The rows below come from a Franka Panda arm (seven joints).
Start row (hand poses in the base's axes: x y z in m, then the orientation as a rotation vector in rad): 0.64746, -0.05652, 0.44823, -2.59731, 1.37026, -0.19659
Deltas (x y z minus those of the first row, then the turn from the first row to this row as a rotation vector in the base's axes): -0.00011, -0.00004, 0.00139, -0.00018, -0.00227, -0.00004; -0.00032, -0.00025, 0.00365, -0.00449, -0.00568, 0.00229; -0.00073, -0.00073, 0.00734, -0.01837, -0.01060, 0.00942; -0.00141, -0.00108, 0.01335, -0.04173, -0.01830, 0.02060; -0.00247, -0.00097, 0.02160, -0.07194, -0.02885, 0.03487; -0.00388, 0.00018, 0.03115, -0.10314, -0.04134, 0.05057; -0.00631, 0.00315, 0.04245, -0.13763, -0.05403, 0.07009; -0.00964, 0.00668, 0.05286, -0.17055, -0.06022, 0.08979; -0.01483, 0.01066, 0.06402, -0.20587, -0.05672, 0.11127; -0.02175, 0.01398, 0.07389, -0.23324, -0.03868, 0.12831; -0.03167, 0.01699, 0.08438, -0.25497, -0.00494, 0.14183; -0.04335, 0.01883, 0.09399, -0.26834, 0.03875, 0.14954; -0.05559, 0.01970, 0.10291, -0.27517, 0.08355, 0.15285; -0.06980, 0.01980, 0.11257, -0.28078, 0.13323, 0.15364; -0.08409, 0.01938, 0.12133, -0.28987, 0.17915, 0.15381; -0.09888, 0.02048, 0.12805, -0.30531, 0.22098, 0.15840; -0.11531, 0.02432, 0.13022, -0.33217, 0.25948, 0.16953; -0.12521, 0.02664, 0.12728, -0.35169, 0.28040, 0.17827; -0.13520, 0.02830, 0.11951, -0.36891, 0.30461, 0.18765; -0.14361, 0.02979, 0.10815, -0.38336, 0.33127, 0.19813; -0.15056, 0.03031, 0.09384, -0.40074, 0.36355, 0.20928; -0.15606, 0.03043, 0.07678, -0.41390, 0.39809, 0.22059; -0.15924, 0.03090, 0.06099, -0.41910, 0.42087, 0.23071
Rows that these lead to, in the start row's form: 0.64735, -0.05656, 0.44962, -2.59641, 1.36961, -0.19962; 0.64714, -0.05677, 0.45188, -2.59984, 1.36647, -0.20678; 0.64673, -0.05725, 0.45557, -2.61332, 1.35878, -0.22224; 0.64605, -0.05760, 0.46158, -2.63559, 1.34686, -0.24780; 0.64499, -0.05749, 0.46983, -2.66366, 1.33100, -0.28196; 0.64358, -0.05634, 0.47938, -2.69204, 1.31216, -0.31949; 0.64115, -0.05337, 0.49068, -2.72472, 1.28798, -0.35963; 0.63782, -0.04984, 0.50109, -2.75913, 1.26469, -0.39057; 0.63263, -0.04586, 0.51225, -2.80130, 1.24190, -0.41103; 0.62571, -0.04254, 0.52212, -2.84242, 1.22835, -0.40705; 0.61579, -0.03953, 0.53261, 2.85730, -1.21179, 0.37445; 0.60411, -0.03769, 0.54222, 2.83752, -1.19292, 0.31964; 0.59187, -0.03682, 0.55114, 2.81872, -1.18308, 0.26092; 0.57766, -0.03672, 0.56080, 2.79634, -1.17650, 0.19606; 0.56337, -0.03714, 0.56956, 2.77116, -1.16859, 0.13966; 0.54858, -0.03604, 0.57628, 2.74473, -1.15144, 0.09314; 0.53215, -0.03220, 0.57845, 2.71443, -1.12010, 0.05836; 0.52225, -0.02988, 0.57551, 2.69560, -1.09723, 0.04262; 0.51226, -0.02822, 0.56774, 2.67720, -1.07444, 0.02133; 0.50385, -0.02673, 0.55638, 2.66014, -1.05140, -0.00469; 0.49690, -0.02621, 0.54207, 2.63824, -1.02563, -0.03551; 0.49140, -0.02609, 0.52501, 2.61803, -1.00142, -0.07134; 0.48822, -0.02562, 0.50922, 2.60844, -0.98363, -0.09731
